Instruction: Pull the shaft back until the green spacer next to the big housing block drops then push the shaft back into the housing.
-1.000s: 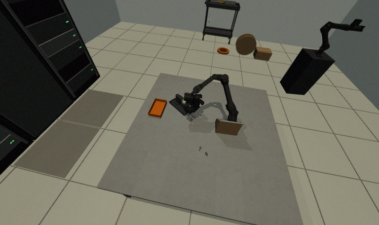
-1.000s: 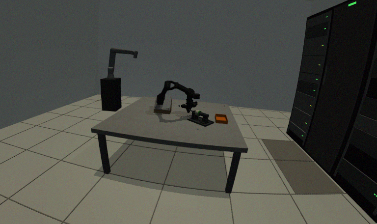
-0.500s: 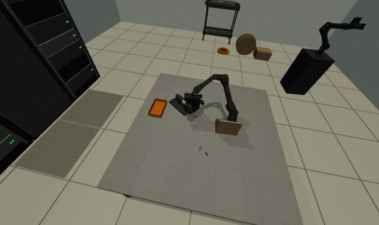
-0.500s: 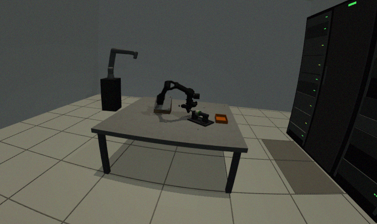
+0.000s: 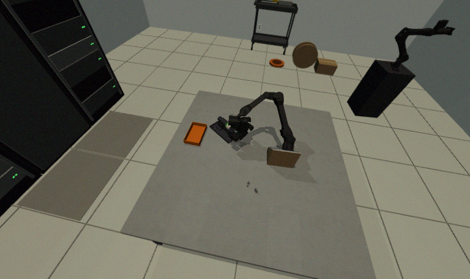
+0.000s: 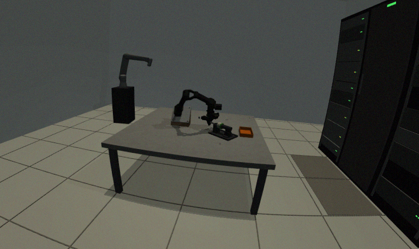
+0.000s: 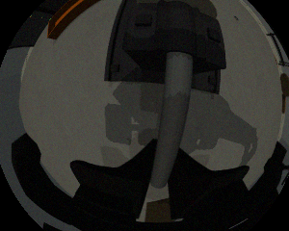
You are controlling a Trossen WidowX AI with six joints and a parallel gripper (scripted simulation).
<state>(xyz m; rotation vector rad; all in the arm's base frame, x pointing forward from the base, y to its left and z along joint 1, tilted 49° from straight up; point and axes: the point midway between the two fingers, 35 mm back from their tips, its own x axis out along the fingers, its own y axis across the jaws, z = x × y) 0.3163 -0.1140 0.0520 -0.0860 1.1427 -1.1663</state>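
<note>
Right now my gripper tip is 6 cm short of the grey shaft, 5 cm to the left of it and 3 cm below it. Round my gripper tip: pale spacer: 8 cm to the right, 8 cm ahead, 3 cm above; orange tray: 35 cm ahead, 4 cm to the right, 4 cm below.
</note>
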